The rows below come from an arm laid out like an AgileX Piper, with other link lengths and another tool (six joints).
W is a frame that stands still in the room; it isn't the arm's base.
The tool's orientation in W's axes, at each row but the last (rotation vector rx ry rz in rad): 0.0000 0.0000 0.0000; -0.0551 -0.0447 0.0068; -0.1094 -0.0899 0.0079; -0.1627 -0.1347 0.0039; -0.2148 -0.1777 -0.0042; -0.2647 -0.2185 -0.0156; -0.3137 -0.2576 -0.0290; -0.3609 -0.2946 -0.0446; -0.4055 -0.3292 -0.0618; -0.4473 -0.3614 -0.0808; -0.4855 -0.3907 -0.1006; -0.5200 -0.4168 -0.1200
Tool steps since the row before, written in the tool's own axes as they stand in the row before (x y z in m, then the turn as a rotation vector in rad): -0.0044 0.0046 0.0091 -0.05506 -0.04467 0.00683; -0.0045 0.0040 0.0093 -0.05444 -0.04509 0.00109; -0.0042 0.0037 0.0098 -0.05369 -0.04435 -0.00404; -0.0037 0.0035 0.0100 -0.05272 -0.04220 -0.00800; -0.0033 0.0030 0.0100 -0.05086 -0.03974 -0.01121; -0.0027 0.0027 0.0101 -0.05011 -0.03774 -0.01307; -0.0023 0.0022 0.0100 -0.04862 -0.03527 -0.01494; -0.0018 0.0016 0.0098 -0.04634 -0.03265 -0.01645; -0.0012 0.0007 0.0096 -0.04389 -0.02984 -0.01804; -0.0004 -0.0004 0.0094 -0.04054 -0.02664 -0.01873; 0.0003 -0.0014 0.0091 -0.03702 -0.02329 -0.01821; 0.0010 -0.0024 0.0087 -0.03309 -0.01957 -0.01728
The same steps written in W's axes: -0.0044 0.0046 0.0091 -0.05506 -0.04467 0.00683; -0.0049 0.0045 0.0089 -0.05418 -0.04540 0.00116; -0.0051 0.0047 0.0089 -0.05298 -0.04521 -0.00394; -0.0050 0.0050 0.0087 -0.05147 -0.04371 -0.00803; -0.0049 0.0050 0.0084 -0.04902 -0.04196 -0.01131; -0.0047 0.0052 0.0082 -0.04780 -0.04051 -0.01341; -0.0045 0.0052 0.0079 -0.04573 -0.03872 -0.01549; -0.0043 0.0050 0.0077 -0.04289 -0.03679 -0.01707; -0.0039 0.0044 0.0077 -0.03974 -0.03482 -0.01871; -0.0035 0.0037 0.0079 -0.03590 -0.03224 -0.01939; -0.0031 0.0031 0.0081 -0.03221 -0.02905 -0.01906; -0.0027 0.0023 0.0084 -0.02816 -0.02540 -0.01840
